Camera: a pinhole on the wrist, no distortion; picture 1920 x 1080 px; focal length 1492.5 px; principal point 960.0 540.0 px. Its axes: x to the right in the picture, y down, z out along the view. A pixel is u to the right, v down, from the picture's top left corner.
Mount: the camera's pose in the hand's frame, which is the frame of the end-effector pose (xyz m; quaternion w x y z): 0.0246 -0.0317 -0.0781 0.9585 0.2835 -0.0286 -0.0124
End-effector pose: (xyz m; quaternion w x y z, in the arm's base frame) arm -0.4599 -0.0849 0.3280 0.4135 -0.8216 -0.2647 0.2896
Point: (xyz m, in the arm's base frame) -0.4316 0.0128 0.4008
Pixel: 1688 219
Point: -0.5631 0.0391 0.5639
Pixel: outside the picture
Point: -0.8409 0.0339 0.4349
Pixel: 203 641
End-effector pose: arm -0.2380 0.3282 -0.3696 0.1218 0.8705 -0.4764 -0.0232
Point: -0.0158 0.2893 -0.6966
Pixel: 1428 636
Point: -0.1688 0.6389 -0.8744
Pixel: 342 574
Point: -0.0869 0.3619 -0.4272
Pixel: 1304 80
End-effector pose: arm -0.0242 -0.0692 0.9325 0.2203 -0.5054 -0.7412 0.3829
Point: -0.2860 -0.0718 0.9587
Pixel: 1445 634
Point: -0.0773 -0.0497 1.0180
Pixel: 1220 144
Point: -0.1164 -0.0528 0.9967
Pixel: 1338 489
